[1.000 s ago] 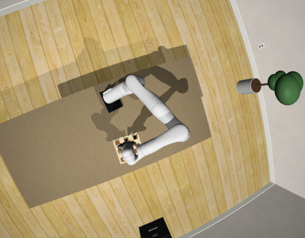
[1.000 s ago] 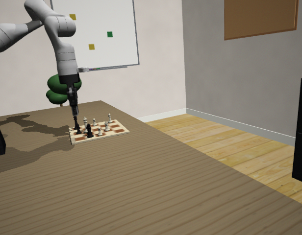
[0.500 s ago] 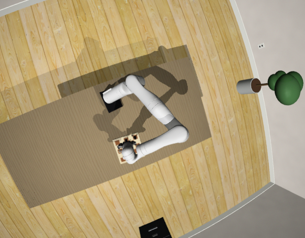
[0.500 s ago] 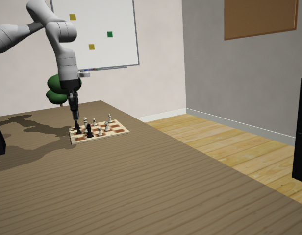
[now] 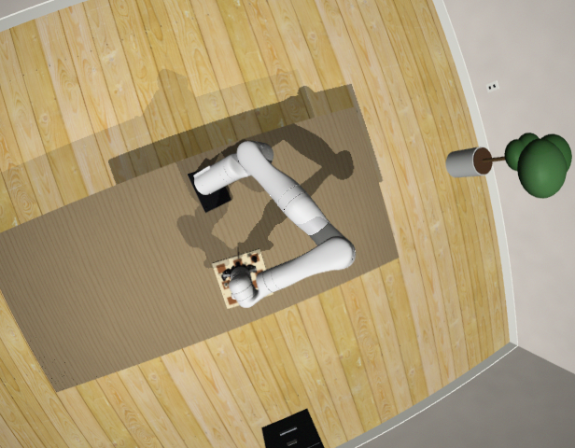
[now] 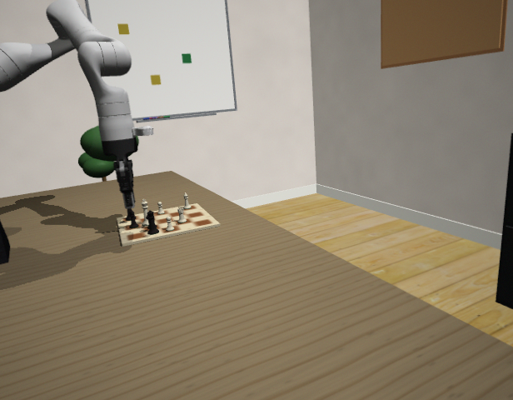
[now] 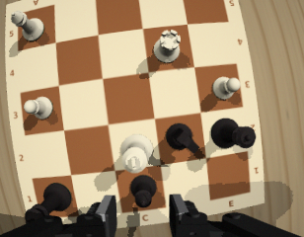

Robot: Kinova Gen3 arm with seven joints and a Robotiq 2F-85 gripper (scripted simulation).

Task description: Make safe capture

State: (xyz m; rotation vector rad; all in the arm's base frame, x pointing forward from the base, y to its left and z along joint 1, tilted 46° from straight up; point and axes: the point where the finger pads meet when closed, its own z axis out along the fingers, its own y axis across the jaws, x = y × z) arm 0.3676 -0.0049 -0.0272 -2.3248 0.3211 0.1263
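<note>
The black pawn lies 50 mm below my hand. The rest, counted from my hand: tall black piece 10 mm ahead, 70 mm to the left, 40 mm below; then tall white piece 30 mm ahead, 40 mm below; then chessboard 70 mm ahead, 10 mm to the right, 70 mm below.
</note>
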